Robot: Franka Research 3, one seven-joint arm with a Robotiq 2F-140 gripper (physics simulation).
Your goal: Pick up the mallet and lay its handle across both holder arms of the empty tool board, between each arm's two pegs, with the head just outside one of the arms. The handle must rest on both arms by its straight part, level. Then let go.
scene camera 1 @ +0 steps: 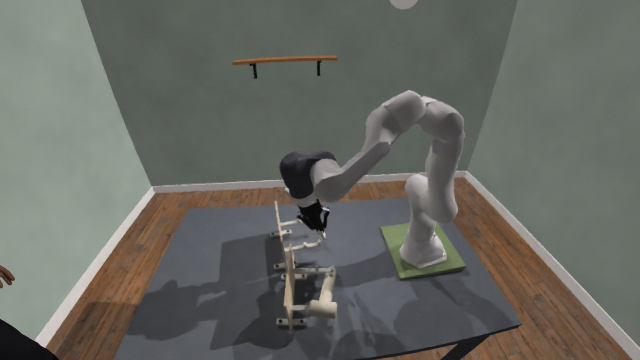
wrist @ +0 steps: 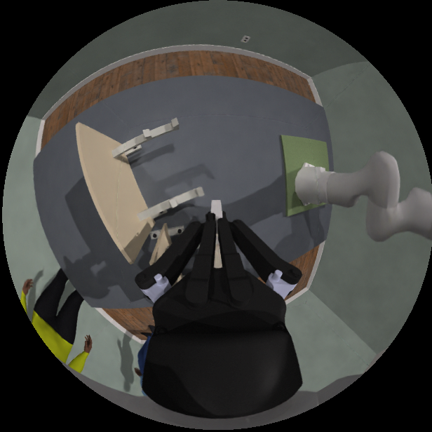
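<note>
The mallet (scene camera 1: 324, 308) lies on the arms of the front tool board (scene camera 1: 290, 285) (wrist: 161, 244), with its head toward the table's front and its handle running back. The empty tool board (scene camera 1: 278, 220) (wrist: 110, 185) stands behind it. Its nearer arm (scene camera 1: 300, 247) (wrist: 172, 203) and farther arm (scene camera 1: 289, 223) (wrist: 150, 135) carry nothing. My gripper (scene camera 1: 322, 234) (wrist: 216, 206) is shut and empty, pointing down close beside the nearer arm's free end. In the wrist view the fingers hide most of the mallet and part of the front board.
The robot base stands on a green mat (scene camera 1: 392, 245) (wrist: 292, 200) at the right of the dark table (scene camera 1: 200, 225) (wrist: 240, 100). A wooden wall shelf (scene camera 1: 285, 59) hangs on the back wall. A person in yellow (wrist: 50, 335) stands beyond the table in the wrist view.
</note>
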